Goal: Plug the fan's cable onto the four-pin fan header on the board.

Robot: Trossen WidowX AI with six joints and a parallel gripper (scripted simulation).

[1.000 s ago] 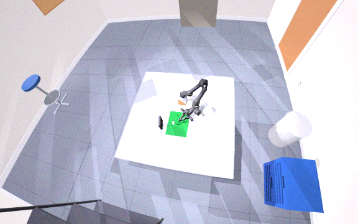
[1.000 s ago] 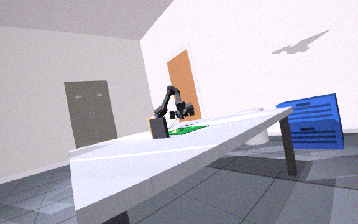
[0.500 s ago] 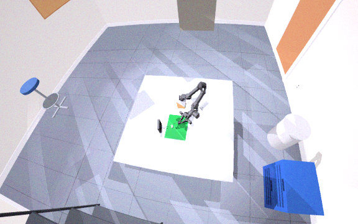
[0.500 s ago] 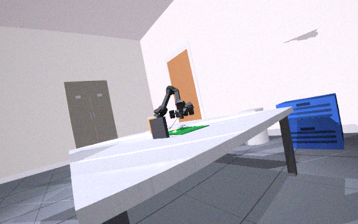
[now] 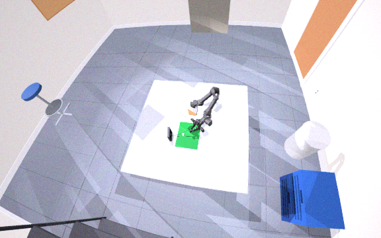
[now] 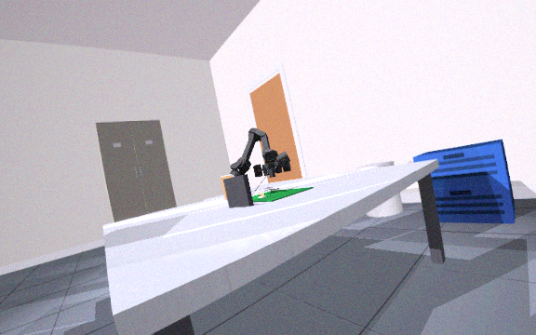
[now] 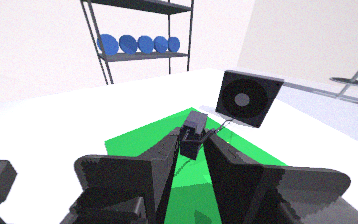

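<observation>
My gripper tip is now 12 cm above the green board, 4 cm to the left of it and 1 cm short of it. The rest, counted from my gripper tip: black fan 23 cm to the right, 5 cm below, 3 cm ahead; white four-pin fan header 11 cm below, 10 cm to the right; black fan plug 1 cm to the right, 1 cm below.
</observation>
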